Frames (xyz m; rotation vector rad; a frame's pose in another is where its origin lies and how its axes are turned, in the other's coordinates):
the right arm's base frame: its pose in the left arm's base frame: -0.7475 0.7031 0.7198 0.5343 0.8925 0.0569
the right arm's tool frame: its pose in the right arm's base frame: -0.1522 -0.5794 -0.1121 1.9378 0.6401 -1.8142
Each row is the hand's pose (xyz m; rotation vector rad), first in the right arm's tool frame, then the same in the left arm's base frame.
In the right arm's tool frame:
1: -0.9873 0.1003 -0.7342 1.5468 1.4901 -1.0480
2: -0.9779 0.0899 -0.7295 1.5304 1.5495 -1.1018
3: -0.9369 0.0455 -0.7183 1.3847 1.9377 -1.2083
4: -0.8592 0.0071 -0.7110 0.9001 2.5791 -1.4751
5: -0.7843 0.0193 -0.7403 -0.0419 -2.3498 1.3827
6: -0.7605 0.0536 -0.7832 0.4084 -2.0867 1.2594
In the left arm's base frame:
1: 0.1869 0.1874 0.7247 -0.7528 0.4249 0.6901
2: 0.1748 0.1943 0.7296 -0.7441 0.4146 0.6188
3: 0.1283 0.2302 0.7476 -0.8324 0.3845 0.2617
4: 0.0597 0.2832 0.7407 -0.8782 0.2348 -0.4071
5: 0.0286 0.3326 0.6840 -0.7778 -0.0159 -1.1011
6: 0.0479 0.3549 0.6319 -0.6722 -0.1886 -1.5077

